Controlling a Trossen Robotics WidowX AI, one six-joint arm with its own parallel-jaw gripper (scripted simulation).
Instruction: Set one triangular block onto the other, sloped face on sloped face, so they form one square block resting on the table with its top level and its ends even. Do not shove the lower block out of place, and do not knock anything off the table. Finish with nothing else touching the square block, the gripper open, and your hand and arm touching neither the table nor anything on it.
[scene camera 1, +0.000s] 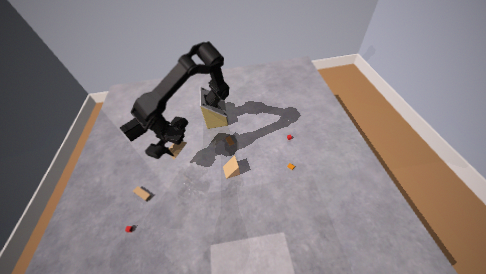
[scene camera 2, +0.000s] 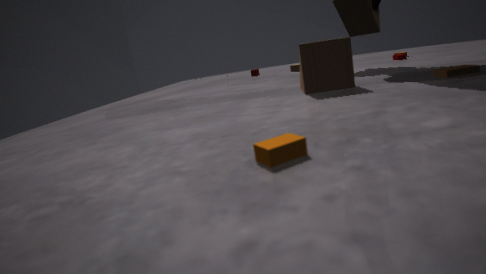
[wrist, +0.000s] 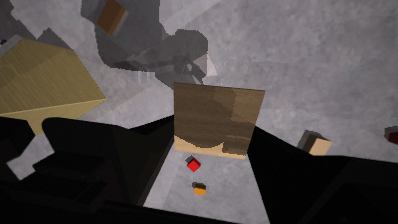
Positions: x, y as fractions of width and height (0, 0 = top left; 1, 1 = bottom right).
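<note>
There is my gripper (scene camera 1: 0.37, 0.55), visible in the wrist view as well (wrist: 0.53, 0.55), and it holds a triangular block (wrist: 0.54, 0.54). Besides the block in my gripper, I see a triangular block (scene camera 2: 0.67, 0.24).
</note>
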